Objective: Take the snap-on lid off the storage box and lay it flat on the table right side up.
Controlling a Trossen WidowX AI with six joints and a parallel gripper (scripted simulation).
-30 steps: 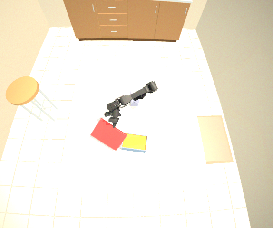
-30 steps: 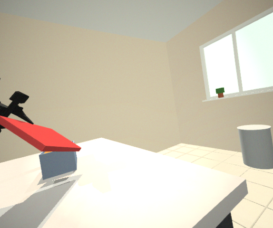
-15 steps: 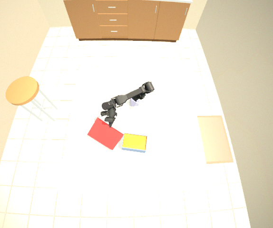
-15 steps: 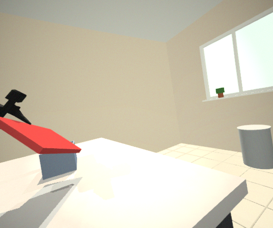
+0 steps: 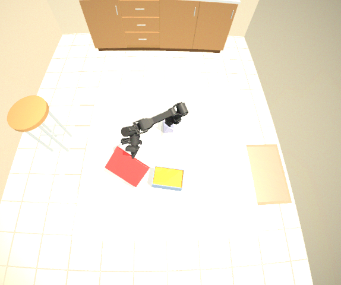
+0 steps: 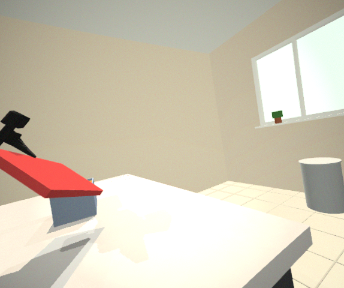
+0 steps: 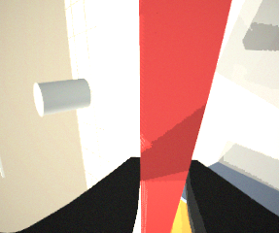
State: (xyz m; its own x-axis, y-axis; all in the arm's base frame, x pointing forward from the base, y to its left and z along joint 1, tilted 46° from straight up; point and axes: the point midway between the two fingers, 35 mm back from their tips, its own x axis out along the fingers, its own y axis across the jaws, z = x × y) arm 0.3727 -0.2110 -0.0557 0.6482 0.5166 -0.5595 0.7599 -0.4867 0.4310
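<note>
Right now my gripper tip is 5 cm short of the red lid, 5 cm above it and 4 cm to the left of it. Round my gripper tip: storage box: 23 cm to the left, 18 cm below, 6 cm ahead.
</note>
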